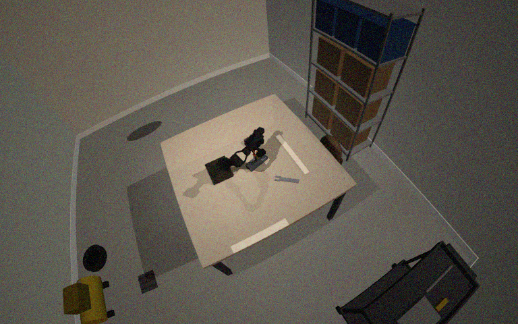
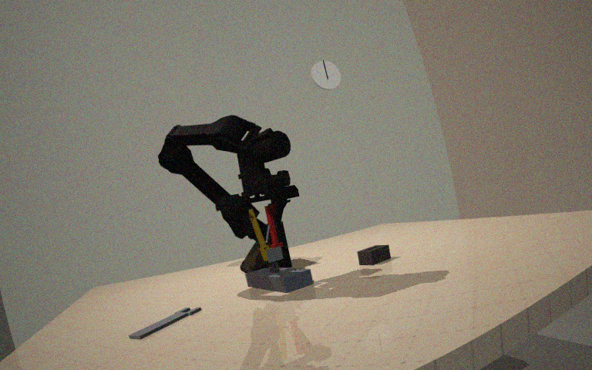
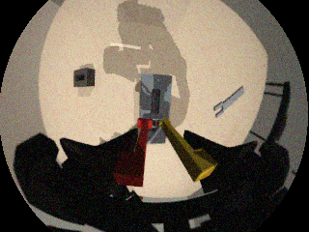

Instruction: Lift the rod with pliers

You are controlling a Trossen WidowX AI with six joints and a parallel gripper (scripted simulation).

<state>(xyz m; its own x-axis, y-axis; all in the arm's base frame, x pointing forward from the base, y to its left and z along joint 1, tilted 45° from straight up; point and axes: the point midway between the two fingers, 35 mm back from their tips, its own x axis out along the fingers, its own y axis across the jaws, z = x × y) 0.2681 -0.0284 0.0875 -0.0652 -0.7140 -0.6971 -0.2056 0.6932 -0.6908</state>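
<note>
Right now the grey channel block is 10 mm to the left of my gripper tip and 100 mm below it. Round my gripper tip: yellow handle: 20 mm to the right, 10 mm above; dark holster: 50 mm ahead, 240 mm to the left, 110 mm below; flat grey forked bar: 90 mm ahead, 240 mm to the right, 120 mm below.
</note>
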